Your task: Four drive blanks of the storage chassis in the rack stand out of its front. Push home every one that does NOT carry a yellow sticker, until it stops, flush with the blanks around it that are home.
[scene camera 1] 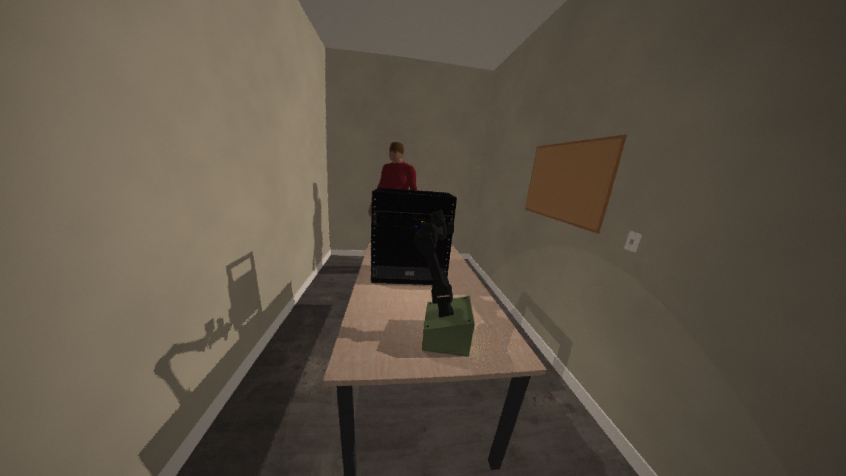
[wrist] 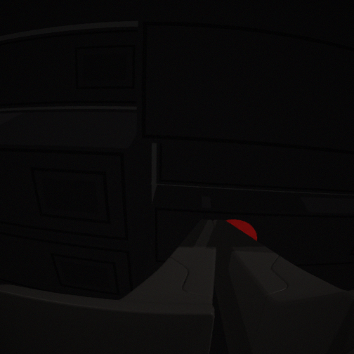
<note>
In view: the gripper (wrist: pixel 210 231) and a black rack (scene camera 1: pixel 395 259).
The black rack shows as well in the wrist view (wrist: pixel 288 201).
</note>
